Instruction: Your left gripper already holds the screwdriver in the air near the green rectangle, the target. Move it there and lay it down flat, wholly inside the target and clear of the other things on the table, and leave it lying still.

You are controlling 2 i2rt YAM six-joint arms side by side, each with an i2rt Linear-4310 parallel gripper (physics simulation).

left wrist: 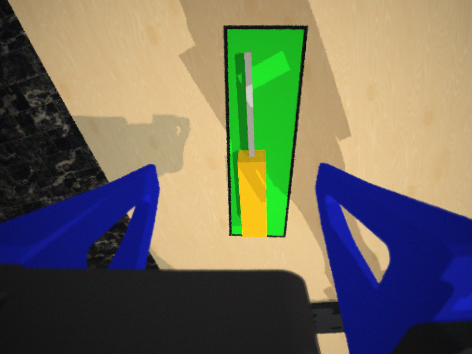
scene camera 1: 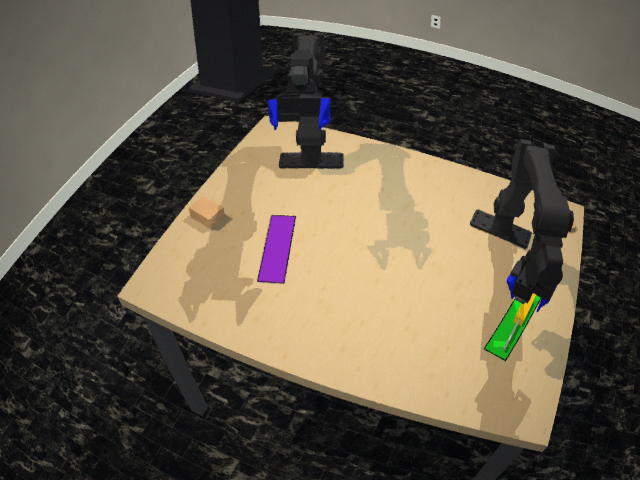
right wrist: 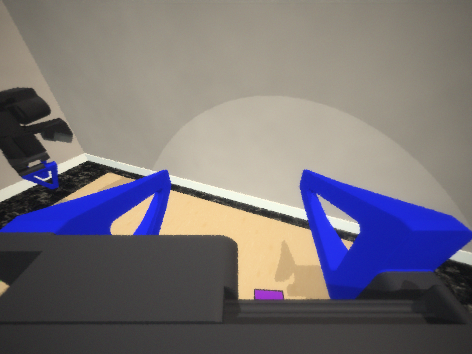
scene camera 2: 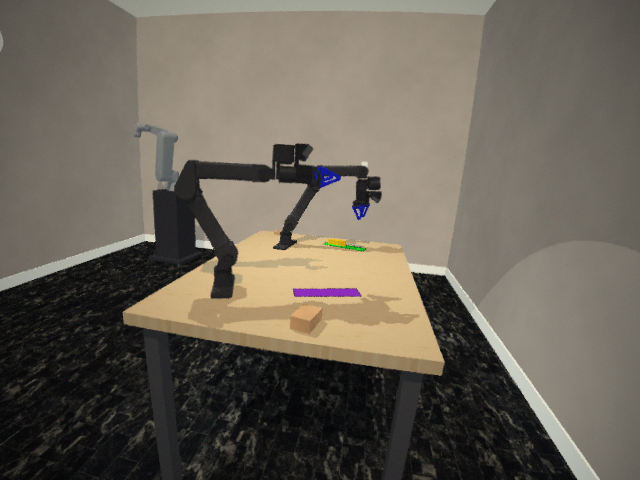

Note:
I see my left gripper, my right gripper, a screwdriver, an orange-brown block and a green rectangle.
My right gripper also shows in the right wrist view.

